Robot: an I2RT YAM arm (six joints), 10 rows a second.
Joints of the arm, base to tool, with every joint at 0 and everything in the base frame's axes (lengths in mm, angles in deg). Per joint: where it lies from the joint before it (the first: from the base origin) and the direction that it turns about. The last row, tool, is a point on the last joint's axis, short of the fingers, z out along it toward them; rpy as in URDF.
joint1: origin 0 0 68 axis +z
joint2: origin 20 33.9 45.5 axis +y
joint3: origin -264 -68.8 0 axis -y
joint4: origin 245 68.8 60 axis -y
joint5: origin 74 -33.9 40.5 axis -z
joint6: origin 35.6 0 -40.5 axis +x
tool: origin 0 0 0 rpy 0 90 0
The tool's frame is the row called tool.
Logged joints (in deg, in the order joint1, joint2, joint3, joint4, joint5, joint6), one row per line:
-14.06, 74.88, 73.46, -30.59, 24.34, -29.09
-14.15, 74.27, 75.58, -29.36, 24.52, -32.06
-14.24, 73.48, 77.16, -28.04, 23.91, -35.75
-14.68, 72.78, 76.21, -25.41, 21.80, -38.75
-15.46, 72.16, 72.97, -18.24, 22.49, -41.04
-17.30, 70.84, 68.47, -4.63, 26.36, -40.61
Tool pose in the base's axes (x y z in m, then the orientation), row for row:
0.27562, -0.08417, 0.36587, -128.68, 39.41, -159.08
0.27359, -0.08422, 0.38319, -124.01, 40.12, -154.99
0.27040, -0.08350, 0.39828, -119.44, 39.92, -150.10
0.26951, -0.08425, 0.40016, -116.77, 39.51, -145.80
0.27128, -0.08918, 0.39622, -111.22, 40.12, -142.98
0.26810, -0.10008, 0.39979, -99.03, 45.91, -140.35
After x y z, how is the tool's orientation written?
As angles about the fixed x, y, z axes (roll, pitch, yaw), in degrees.
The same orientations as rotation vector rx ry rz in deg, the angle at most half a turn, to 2 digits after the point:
-1.54, 126.40, -50.75
-3.26, 122.93, -53.11
-6.23, 119.71, -55.17
-9.52, 117.48, -55.56
-8.89, 113.52, -58.89
0.10, 104.02, -64.50

